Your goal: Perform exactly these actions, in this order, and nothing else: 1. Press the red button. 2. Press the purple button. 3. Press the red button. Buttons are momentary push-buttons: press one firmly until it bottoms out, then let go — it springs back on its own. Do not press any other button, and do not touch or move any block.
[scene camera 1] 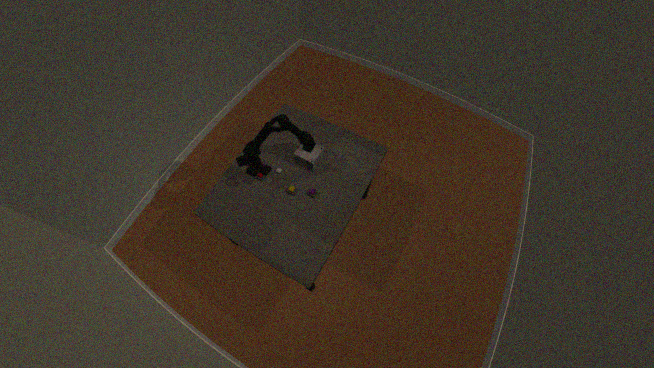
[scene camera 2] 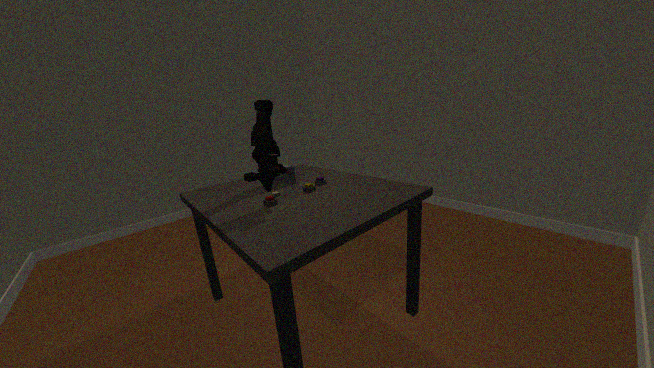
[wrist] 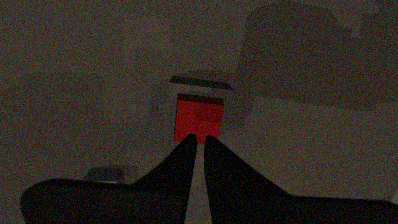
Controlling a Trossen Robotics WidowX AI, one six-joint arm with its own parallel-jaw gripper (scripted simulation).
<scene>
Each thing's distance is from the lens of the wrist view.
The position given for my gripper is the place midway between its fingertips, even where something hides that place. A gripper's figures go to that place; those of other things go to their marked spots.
my gripper (wrist: 199, 141): 11 cm
red button (wrist: 202, 116): 13 cm
</scene>
